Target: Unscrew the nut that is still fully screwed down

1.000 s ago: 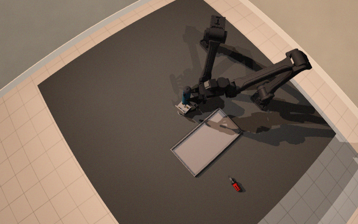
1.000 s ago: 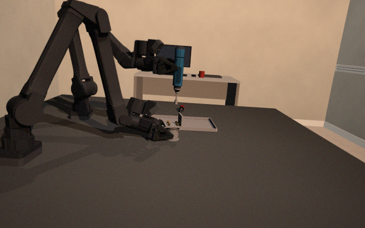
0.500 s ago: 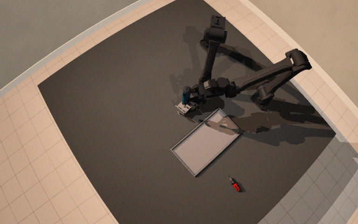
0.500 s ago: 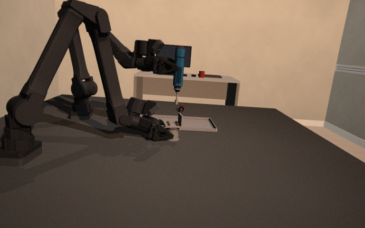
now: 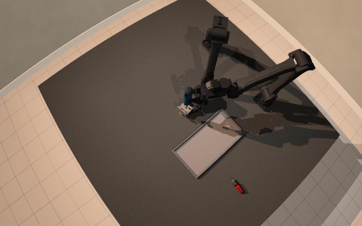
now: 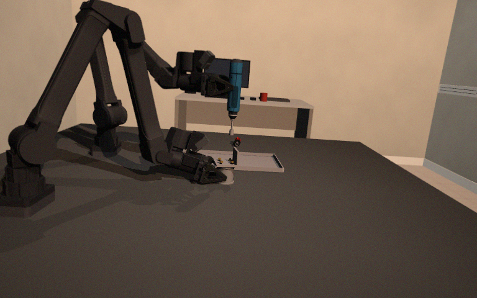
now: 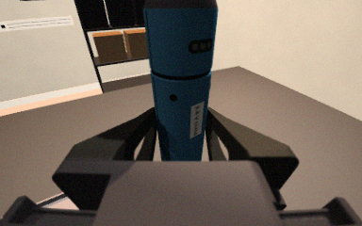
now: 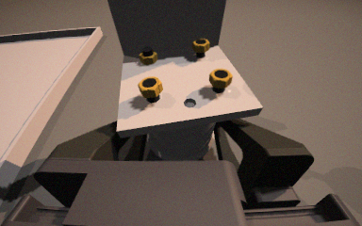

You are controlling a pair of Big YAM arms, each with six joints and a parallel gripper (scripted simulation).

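My right hand is 1 cm below the joint module. From my right hand the other things lie so: nut: 5 cm above, 2 cm to the left, 2 cm ahead; then grey bracket: 5 cm above; then tip: 15 cm above, 2 cm to the left, 1 cm ahead.
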